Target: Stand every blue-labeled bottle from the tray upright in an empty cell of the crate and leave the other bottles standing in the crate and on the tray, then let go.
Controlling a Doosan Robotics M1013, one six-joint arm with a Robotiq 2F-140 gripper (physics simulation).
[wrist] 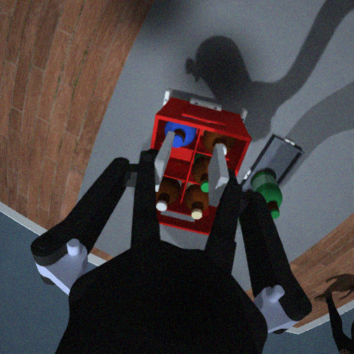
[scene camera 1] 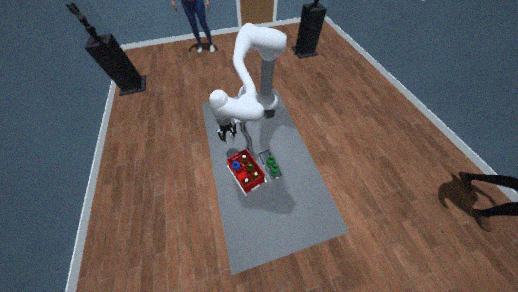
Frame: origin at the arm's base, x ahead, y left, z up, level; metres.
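Where they show: gripper, between the fingertips: [scene camera 1: 230, 142].
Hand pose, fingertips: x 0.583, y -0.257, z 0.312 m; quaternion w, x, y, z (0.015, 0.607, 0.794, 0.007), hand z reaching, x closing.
Note:
After its pixels a point has its place.
The red crate [scene camera 1: 256, 187] @(z -0.006, x 0.873, y -0.147 m) [wrist: 170, 107] stands on the mat. A blue bottle [scene camera 1: 236, 165] @(z 0.093, x 0.677, y -0.258 m) [wrist: 178, 134] is upright in a corner cell at its far end. Brown bottles with white, green and cream caps stand in several other cells; the middle cell beside the blue bottle is empty. The tray [scene camera 1: 263, 154] @(z -0.027, x 0.588, y 0.007 m) [wrist: 278, 150] holds two green bottles [scene camera 1: 270, 160] @(z 0.090, x 0.716, y 0.024 m) [scene camera 1: 274, 169] @(z 0.088, x 0.801, y 0.029 m); one green bottle [wrist: 268, 188] shows in the wrist view, partly behind the gripper's linkage. No blue-labeled bottle shows on the tray. My gripper [scene camera 1: 227, 137] @(z 0.312, x 0.583, y -0.257 m) [wrist: 191, 149] is open and empty, raised beyond the crate's far end.
The grey mat [scene camera 1: 285, 235] @(z -0.032, x 1.271, y -0.045 m) [wrist: 132, 90] lies under the crate and tray. Two black pedestals [scene camera 1: 112, 62] [scene camera 1: 310, 30] stand on the wooden floor at the back. One person [scene camera 1: 197, 22] stands at the back and another's legs [scene camera 1: 492, 179] show at the right.

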